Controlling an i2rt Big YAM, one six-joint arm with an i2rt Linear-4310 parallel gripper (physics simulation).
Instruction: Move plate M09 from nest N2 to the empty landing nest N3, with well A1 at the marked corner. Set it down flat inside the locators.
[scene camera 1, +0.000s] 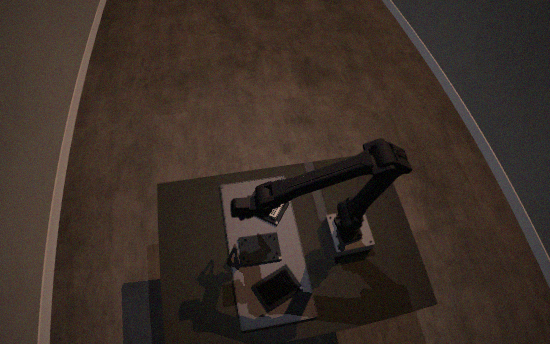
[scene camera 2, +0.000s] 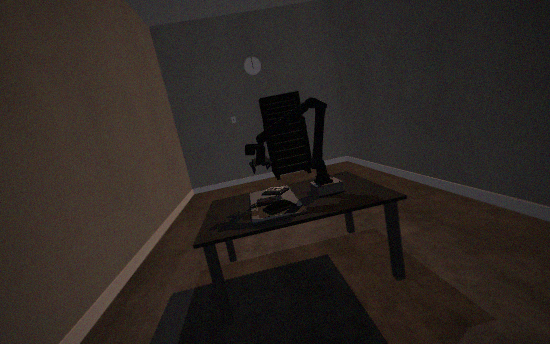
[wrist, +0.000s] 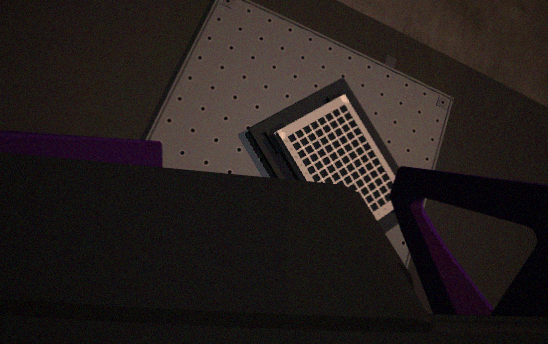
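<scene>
A light plate with a grid of dark wells (scene camera 1: 276, 211) (scene camera 2: 276, 190) (wrist: 345, 155) sits in a dark nest (wrist: 295, 112) at the board's far end. The arm hides part of it in scene camera 1; the gripper body hides its lower left in the wrist view. A dark grey block with small pegs (scene camera 1: 259, 249) lies mid-board. A dark framed nest (scene camera 1: 294, 276), turned at an angle, lies at the near end. No label is readable, so I cannot tell which is N2 or N3. My gripper (scene camera 2: 261, 167) (wrist: 283, 170) is open and empty, high above the board.
The nests stand on a pale perforated board (scene camera 1: 290, 235) (wrist: 310, 55) on a dark table (scene camera 1: 185, 215) (scene camera 2: 220, 225). The arm's pale base (scene camera 1: 360, 245) (scene camera 2: 327, 188) stands right of the board. A black slatted panel (scene camera 2: 285, 140) shows behind the arm.
</scene>
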